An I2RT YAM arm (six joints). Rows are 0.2 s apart.
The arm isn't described. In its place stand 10 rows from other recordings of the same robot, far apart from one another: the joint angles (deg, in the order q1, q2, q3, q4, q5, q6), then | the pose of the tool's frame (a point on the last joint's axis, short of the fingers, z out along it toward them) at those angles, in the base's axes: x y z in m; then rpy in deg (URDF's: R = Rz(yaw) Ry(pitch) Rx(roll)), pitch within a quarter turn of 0, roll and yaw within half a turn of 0.
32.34, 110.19, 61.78, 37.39, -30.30, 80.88 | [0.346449 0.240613 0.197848 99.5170 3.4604 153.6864]
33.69, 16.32, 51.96, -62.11, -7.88, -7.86 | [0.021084 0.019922 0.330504 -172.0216 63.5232 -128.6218]
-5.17, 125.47, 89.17, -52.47, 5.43, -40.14 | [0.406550 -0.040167 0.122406 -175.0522 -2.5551 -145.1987]
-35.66, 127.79, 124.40, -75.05, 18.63, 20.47 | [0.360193 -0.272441 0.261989 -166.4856 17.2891 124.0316]
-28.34, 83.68, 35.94, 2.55, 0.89, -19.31 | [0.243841 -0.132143 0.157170 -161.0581 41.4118 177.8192]
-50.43, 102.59, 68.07, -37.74, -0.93, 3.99 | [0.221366 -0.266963 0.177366 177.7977 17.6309 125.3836]
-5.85, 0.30, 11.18, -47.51, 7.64, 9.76 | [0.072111 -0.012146 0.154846 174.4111 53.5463 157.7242]
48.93, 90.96, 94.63, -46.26, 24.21, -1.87 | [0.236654 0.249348 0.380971 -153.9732 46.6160 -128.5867]
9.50, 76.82, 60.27, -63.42, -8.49, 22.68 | [0.226734 0.043272 0.250732 168.3224 6.0064 166.9516]
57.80, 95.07, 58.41, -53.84, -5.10, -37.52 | [0.143722 0.234167 0.168865 175.6469 2.7063 -84.8051]
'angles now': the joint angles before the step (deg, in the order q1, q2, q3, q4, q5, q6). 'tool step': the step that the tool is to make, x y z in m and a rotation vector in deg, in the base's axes. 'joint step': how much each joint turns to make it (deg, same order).
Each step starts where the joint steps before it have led.
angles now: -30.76 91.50 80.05 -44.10 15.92 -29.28
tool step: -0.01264 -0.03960 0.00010 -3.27 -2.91 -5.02
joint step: -6.61 1.18 0.02 5.95 -0.09 -1.99
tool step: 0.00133 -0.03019 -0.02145 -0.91 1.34 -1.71
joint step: -3.56 4.53 0.00 4.75 0.03 -2.51
